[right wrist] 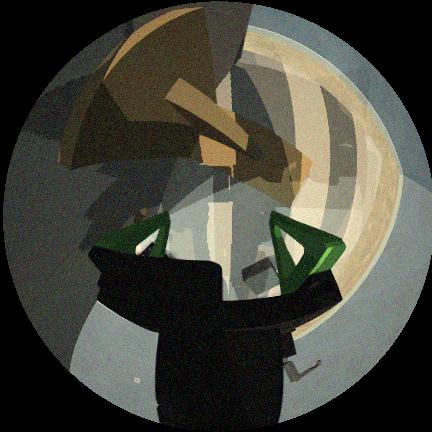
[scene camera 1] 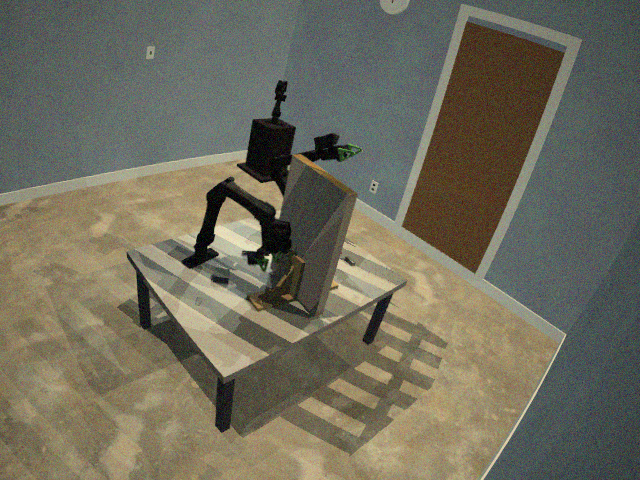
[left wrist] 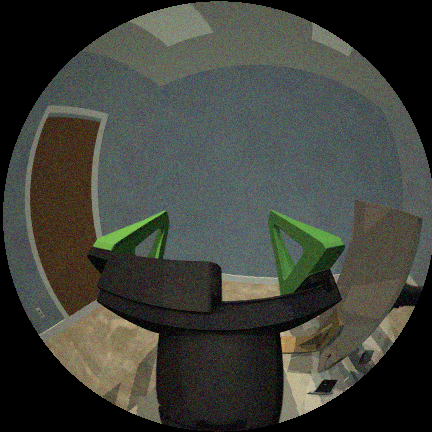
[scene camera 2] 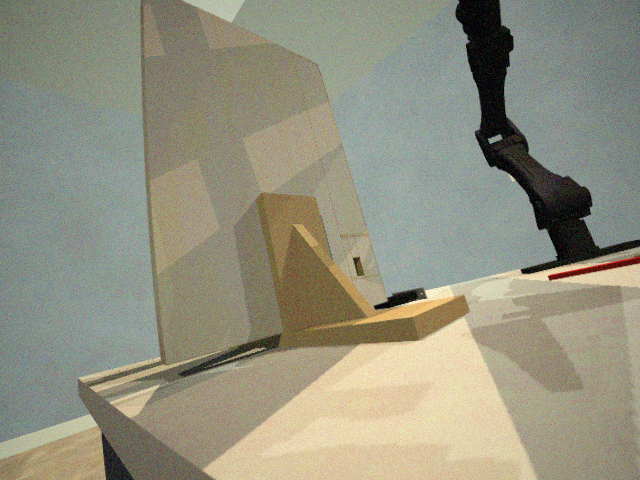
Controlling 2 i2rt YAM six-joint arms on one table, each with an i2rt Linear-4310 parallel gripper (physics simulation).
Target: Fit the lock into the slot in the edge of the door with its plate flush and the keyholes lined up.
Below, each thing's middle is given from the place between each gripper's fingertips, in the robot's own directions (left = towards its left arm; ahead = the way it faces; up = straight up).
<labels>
The grey door panel [left wrist: 383, 240] lies 17 cm ahead of my left hand, 43 cm to the right of it and 28 cm below it. Also, from my left hand: small dark block [right wrist: 260, 276]: 7 cm behind, 68 cm to the right, 58 cm below; tan wooden bracket [scene camera 2: 318, 305]: 17 cm ahead, 43 cm to the right, 50 cm below.
I see my right gripper 100 mm to the right of the tan wooden bracket, 90 mm short of it and 30 mm above it. The rest, counted from my right hand: grey door panel: 190 mm above, 100 mm to the left, 90 mm ahead; then small dark block: 160 mm behind, 150 mm to the right, 110 mm below.
</labels>
